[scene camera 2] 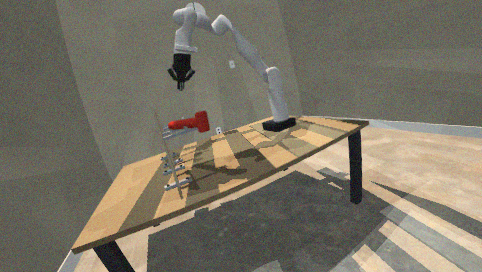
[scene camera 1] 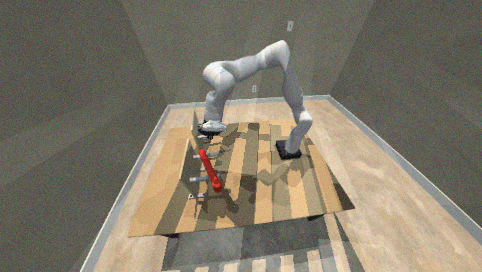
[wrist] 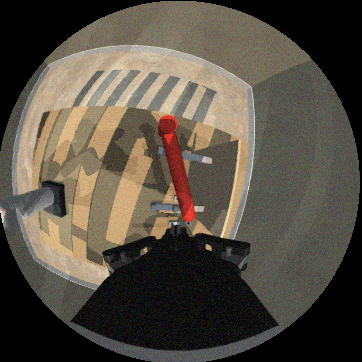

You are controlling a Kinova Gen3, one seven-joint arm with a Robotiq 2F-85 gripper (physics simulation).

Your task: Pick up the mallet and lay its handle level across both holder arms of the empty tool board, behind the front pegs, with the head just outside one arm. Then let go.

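Frame: origin at the arm's base, x ahead, y left, z up, level; metres.
Where they show: gripper, fingertip midpoint: (scene camera 2: 180,90) (scene camera 1: 209,138) (wrist: 175,230); arm's base at its link origin: (scene camera 2: 281,119) (scene camera 1: 290,148) (wrist: 48,195).
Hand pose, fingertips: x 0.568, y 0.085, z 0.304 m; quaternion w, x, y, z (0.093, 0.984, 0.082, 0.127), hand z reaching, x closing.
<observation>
Things, the pixels of their top centre, and the offset from my fingertips. "spot": a spot on its surface instead.
- red mallet at its top centre: (wrist: 182,173) (scene camera 2: 183,115) (scene camera 1: 207,163) dx +0.032, dy +0.078, dz -0.104 m
- head at a spot on its surface: (wrist: 168,125) (scene camera 1: 216,181) spot: dx -0.013, dy +0.182, dz -0.105 m
- second upright board at a spot on its surface: (scene camera 1: 195,122) spot: dx +0.127, dy -0.280, dz -0.099 m
The red mallet (scene camera 1: 210,171) (scene camera 2: 187,123) (wrist: 179,172) rests slantwise across both holder arms of the near tool board (scene camera 1: 186,165) (wrist: 215,175). In the wrist view its handle crosses the nearer-to-head arm (wrist: 198,158) between the front peg and the panel, and its tail end lies by the other arm (wrist: 162,206), closer to the panel. The head (scene camera 1: 216,185) (scene camera 2: 202,121) (wrist: 168,125) is just outside the first arm, farther from the panel. Contact at the tail end is hard to make out. My gripper (scene camera 2: 181,87) (wrist: 175,230) is shut and empty, well above the mallet.
A second upright board (scene camera 1: 195,122) stands farther back in line with the near one, beside my gripper in scene view 1. Light brackets (scene camera 1: 197,196) (scene camera 2: 178,184) sit at the boards' feet. The robot's black base (scene camera 1: 288,150) (scene camera 2: 279,124) (wrist: 54,198) stands on the table across from the boards.
</observation>
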